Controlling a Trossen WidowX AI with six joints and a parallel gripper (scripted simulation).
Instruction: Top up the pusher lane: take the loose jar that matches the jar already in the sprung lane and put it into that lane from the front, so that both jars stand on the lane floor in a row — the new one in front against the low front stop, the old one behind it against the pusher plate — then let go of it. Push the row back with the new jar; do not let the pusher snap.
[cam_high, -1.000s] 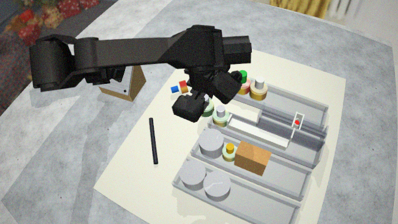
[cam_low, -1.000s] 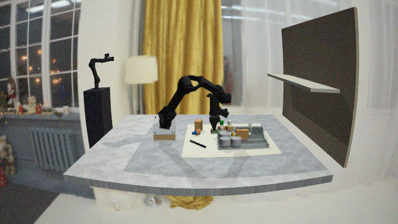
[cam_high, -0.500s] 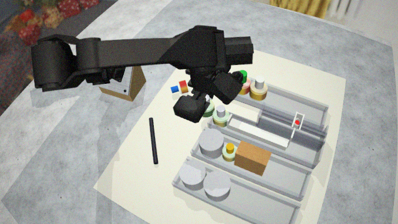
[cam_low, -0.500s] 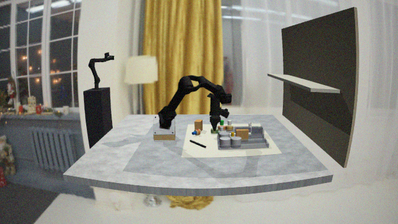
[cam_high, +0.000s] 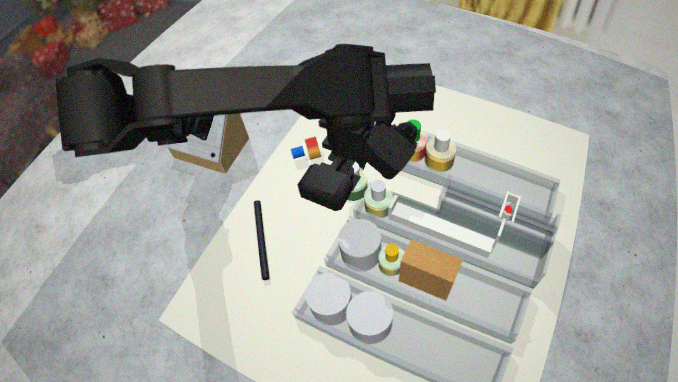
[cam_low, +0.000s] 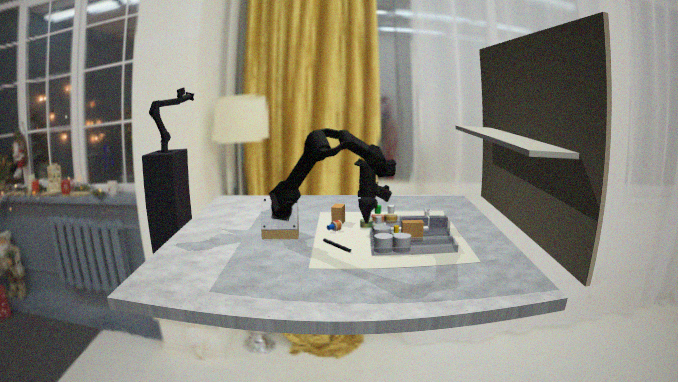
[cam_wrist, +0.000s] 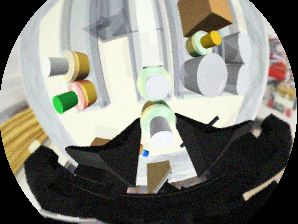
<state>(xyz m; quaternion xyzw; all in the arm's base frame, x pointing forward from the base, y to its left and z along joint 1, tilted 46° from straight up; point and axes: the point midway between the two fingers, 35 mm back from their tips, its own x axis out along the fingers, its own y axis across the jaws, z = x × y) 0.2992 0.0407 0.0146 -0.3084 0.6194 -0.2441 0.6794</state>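
Right now the orange box is 16 cm ahead of my gripper tip, 8 cm to the right of it and 1 cm below it. The rest, counted from my gripper tip: black rod (13 cm to the right, 10 cm behind, 4 cm below); sprung lane (19 cm ahead, 3 cm to the left, 3 cm below); white pusher plate (15 cm ahead, 3 cm to the left).
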